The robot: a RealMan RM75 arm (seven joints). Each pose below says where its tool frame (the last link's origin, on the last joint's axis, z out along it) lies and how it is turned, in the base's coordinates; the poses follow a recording.
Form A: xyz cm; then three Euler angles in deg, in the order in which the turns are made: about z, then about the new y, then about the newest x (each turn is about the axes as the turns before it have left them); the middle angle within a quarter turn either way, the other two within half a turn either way.
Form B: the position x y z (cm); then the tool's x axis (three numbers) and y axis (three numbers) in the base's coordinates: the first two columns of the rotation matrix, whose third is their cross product. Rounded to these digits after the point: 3 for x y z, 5 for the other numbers.
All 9 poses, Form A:
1: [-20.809 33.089 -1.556 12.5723 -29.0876 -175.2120]
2: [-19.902 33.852 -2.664 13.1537 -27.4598 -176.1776]
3: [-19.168 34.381 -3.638 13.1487 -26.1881 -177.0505]
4: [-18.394 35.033 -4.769 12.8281 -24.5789 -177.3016]
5: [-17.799 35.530 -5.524 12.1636 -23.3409 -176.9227]
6: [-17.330 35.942 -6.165 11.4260 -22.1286 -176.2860]
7: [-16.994 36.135 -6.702 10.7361 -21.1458 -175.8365]
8: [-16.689 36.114 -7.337 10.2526 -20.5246 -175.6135]
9: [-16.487 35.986 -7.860 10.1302 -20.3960 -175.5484]
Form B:
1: [-20.809 33.089 -1.556 0.85292 0.19022 0.48615 0.25652 -0.96378 -0.07294]
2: [-19.902 33.852 -2.664 0.86405 0.20193 0.46113 0.25699 -0.96460 -0.05915]
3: [-19.168 34.381 -3.638 0.87382 0.20413 0.44132 0.24929 -0.96733 -0.04617]
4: [-18.394 35.033 -4.769 0.88669 0.20191 0.41595 0.24087 -0.96961 -0.04281]
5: [-17.799 35.530 -5.524 0.89755 0.19346 0.39620 0.23119 -0.97166 -0.04929]
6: [-17.330 35.942 -6.165 0.90798 0.18351 0.37669 0.22160 -0.97329 -0.06000]
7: [-16.994 36.135 -6.702 0.91634 0.17374 0.36074 0.21153 -0.97502 -0.06771]
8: [-16.689 36.114 -7.337 0.92157 0.16669 0.35061 0.20385 -0.97638 -0.07163]
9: [-16.487 35.986 -7.860 0.92269 0.16486 0.34851 0.20198 -0.97668 -0.07275]
